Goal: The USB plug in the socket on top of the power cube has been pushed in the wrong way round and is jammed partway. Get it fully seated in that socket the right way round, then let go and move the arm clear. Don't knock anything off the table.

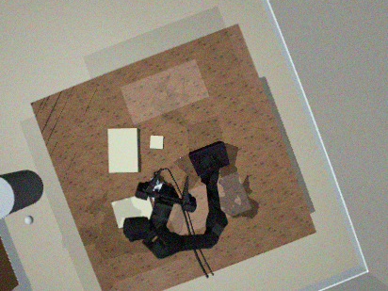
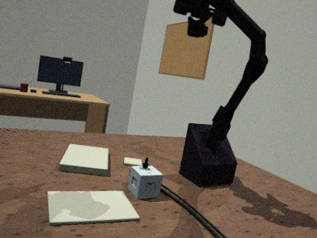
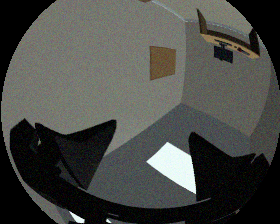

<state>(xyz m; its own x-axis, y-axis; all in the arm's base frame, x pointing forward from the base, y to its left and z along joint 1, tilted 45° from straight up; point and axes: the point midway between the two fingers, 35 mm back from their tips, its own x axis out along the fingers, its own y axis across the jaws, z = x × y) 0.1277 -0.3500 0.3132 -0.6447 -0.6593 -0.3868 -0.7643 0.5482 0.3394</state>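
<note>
Right now my gripper tip is 55 cm above the USB plug, 20 cm short of it and 12 cm to the right of it. From my gripper tip the other things lie so: thin cream sheet (64 cm below, 39 cm ahead, 19 cm to the left); cream tile (63 cm below, 13 cm to the right, 12 cm ahead); thick cream slab (63 cm below, 31 cm ahead, 15 cm to the right).
</note>
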